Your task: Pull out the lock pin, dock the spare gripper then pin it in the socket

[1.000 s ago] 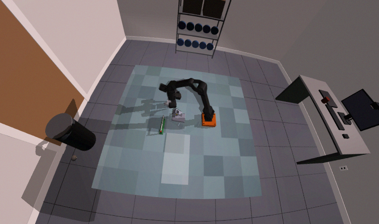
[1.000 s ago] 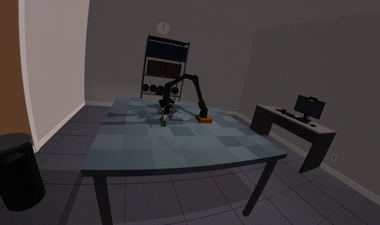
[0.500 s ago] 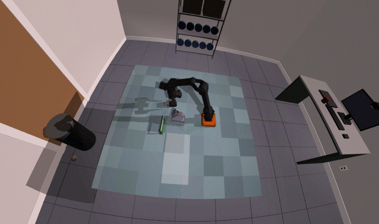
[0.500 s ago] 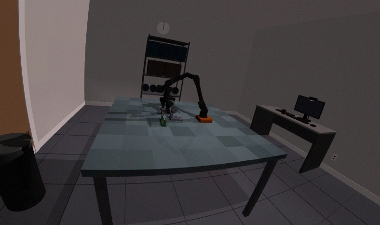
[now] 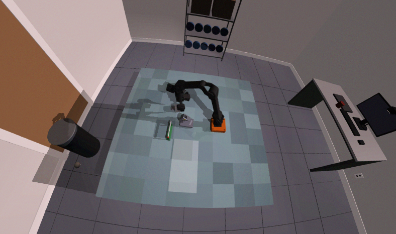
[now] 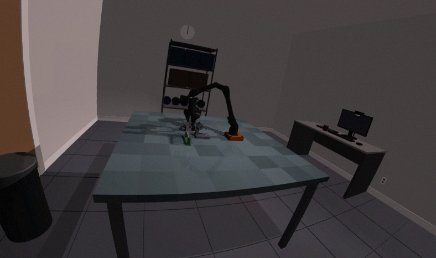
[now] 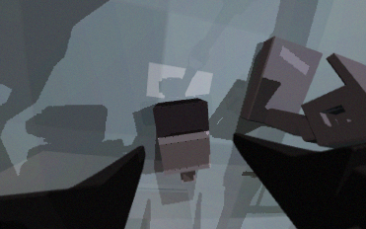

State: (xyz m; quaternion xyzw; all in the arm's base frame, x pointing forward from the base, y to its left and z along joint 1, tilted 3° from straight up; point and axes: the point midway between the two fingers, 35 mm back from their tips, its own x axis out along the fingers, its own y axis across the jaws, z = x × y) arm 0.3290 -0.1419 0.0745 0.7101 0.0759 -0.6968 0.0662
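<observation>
Right now my gripper tip is 30 mm above the spare gripper and 20 mm short of it. Also, from my gripper tip: green bracket 230 mm to the left, 70 mm ahead, 30 mm below; grey mount 130 mm to the left, 50 mm behind.
</observation>
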